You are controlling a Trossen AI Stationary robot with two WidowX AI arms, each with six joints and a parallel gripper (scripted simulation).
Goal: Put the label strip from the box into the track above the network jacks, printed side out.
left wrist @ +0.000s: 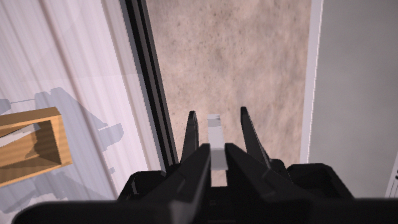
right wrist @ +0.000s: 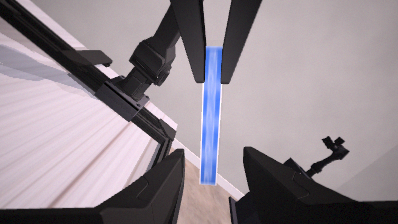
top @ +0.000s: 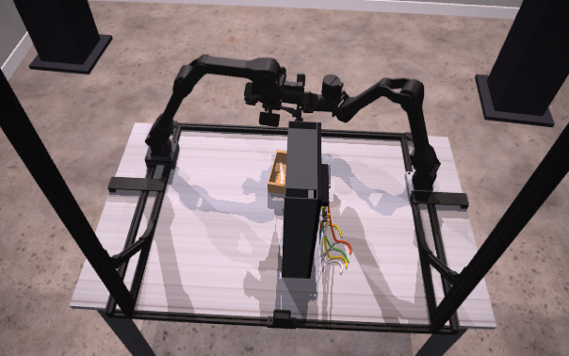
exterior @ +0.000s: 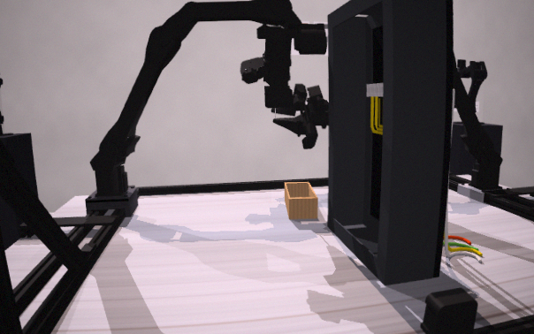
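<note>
The pale blue label strip is 30 mm to the left of my right hand, 20 mm behind it and 20 mm above it. The rest, counted from my right hand: black frame rail (420 mm behind, 190 mm above, 90 mm to the right); box (190 mm below, 160 mm behind, 10 mm to the right).
Right now the pale blue label strip is 40 mm ahead of my left hand and 40 mm below it. Also, from my left hand: black frame rail 370 mm behind, 120 mm to the right, 140 mm above; box 110 mm behind, 40 mm to the right, 250 mm below.
</note>
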